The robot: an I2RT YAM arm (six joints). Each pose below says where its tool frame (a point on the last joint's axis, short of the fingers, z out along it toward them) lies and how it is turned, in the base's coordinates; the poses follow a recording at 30 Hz.
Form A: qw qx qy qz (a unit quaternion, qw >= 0); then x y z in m.
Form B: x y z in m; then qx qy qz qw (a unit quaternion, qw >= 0). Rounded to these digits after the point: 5 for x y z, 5 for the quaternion.
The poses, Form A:
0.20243 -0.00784 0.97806 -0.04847 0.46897 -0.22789 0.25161
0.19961 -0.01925 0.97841 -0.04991 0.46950 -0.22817 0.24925
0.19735 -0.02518 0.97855 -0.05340 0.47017 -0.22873 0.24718
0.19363 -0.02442 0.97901 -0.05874 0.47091 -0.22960 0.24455
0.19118 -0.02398 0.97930 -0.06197 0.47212 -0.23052 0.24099
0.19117 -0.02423 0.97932 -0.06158 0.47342 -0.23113 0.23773
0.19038 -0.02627 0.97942 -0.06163 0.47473 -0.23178 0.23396
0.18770 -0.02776 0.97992 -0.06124 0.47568 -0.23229 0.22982
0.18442 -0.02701 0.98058 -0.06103 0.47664 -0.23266 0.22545
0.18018 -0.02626 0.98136 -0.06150 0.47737 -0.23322 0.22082
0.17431 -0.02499 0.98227 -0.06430 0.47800 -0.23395 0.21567
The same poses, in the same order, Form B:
0.46897 -0.22789 0.25161 -0.00784 0.97806 -0.04847 0.20243
0.46950 -0.22817 0.24925 -0.01925 0.97841 -0.04991 0.19961
0.47017 -0.22873 0.24718 -0.02518 0.97855 -0.05340 0.19735
0.47091 -0.22960 0.24455 -0.02442 0.97901 -0.05874 0.19363
0.47212 -0.23052 0.24099 -0.02398 0.97930 -0.06197 0.19118
0.47342 -0.23113 0.23773 -0.02423 0.97932 -0.06158 0.19117
0.47473 -0.23178 0.23396 -0.02627 0.97942 -0.06163 0.19038
0.47568 -0.23229 0.22982 -0.02776 0.97992 -0.06124 0.18770
0.47664 -0.23266 0.22545 -0.02701 0.98058 -0.06103 0.18442
0.47737 -0.23322 0.22082 -0.02626 0.98136 -0.06150 0.18018
0.47800 -0.23395 0.21567 -0.02499 0.98227 -0.06430 0.17431

